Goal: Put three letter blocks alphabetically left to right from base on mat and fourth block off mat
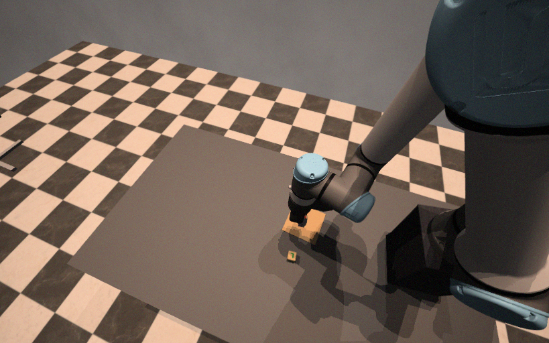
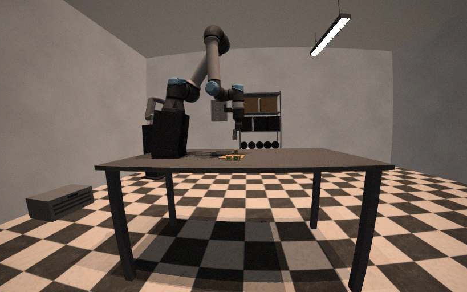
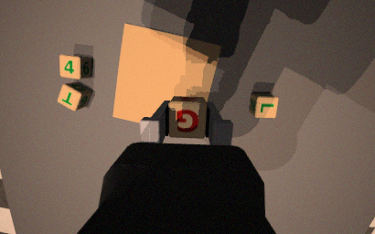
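The orange mat lies 12 cm below my hand, 4 cm to the right of it and 1 cm behind it.
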